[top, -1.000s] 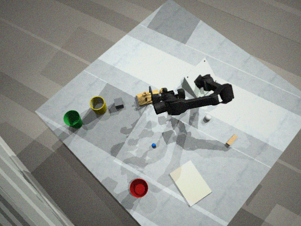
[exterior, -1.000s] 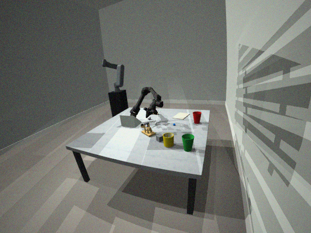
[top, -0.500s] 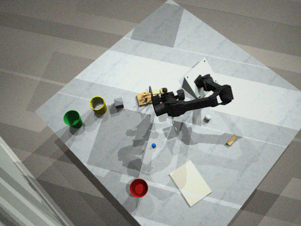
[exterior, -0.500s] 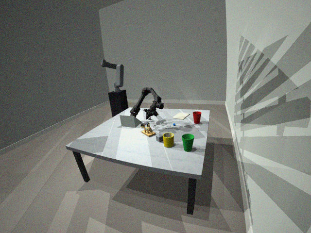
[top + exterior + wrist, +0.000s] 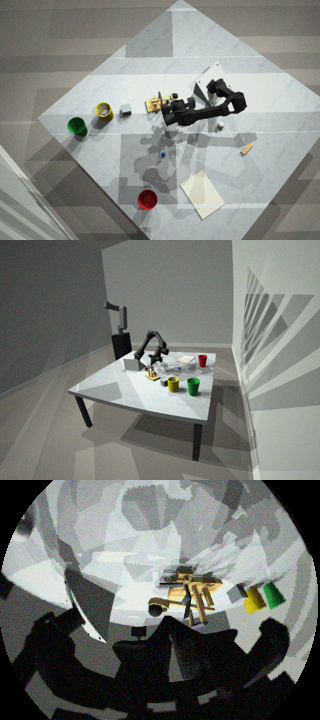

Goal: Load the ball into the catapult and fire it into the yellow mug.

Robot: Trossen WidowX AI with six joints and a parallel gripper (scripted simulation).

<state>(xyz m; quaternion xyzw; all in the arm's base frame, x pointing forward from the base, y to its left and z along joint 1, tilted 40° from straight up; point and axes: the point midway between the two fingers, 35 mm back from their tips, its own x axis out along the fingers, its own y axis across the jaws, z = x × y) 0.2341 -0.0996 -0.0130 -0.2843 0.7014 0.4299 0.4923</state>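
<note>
Right now the dark ball is 40 mm behind my gripper tip, 30 mm to the right of it and 30 mm below it. From my gripper tip the other things lie so: small grey block: 200 mm ahead, 200 mm to the right, 70 mm below; white ball: 80 mm behind, 280 mm to the left, 70 mm below; wooden catapult: 20 mm ahead, 50 mm to the right, 40 mm below.
</note>
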